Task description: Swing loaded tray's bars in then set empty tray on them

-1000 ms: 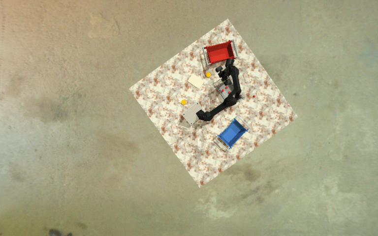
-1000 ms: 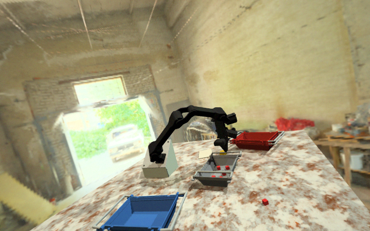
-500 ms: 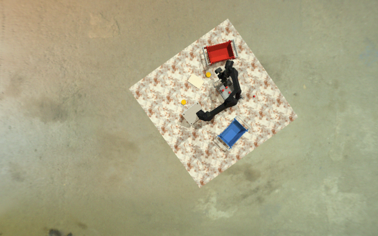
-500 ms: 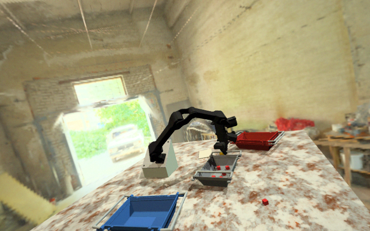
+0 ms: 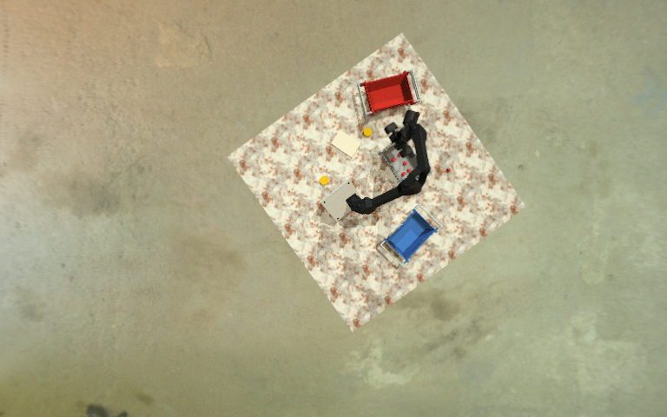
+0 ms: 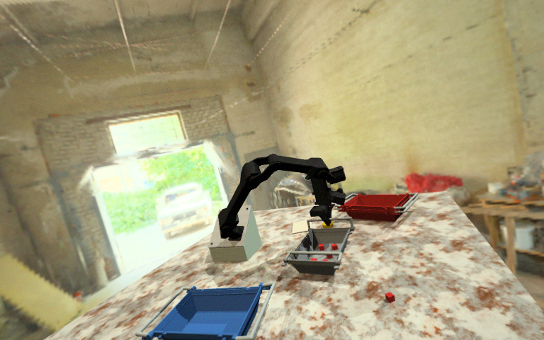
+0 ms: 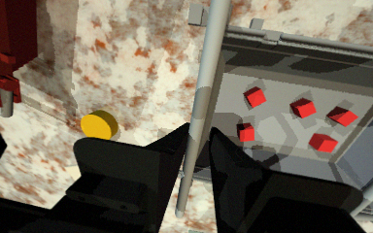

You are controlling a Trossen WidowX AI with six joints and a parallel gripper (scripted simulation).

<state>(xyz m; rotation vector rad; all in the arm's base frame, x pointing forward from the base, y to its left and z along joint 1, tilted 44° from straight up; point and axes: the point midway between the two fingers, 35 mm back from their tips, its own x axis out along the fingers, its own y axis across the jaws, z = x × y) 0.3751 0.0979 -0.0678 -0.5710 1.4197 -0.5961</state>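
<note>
The blue tray is 48 cm to the right of my gripper tip, 22 cm behind it and 3 cm below it. From my gripper tip the other things lie so: red block: 31 cm to the right, 21 cm ahead, 7 cm below; cream card: 20 cm behind, 18 cm to the left, 7 cm below.
</note>
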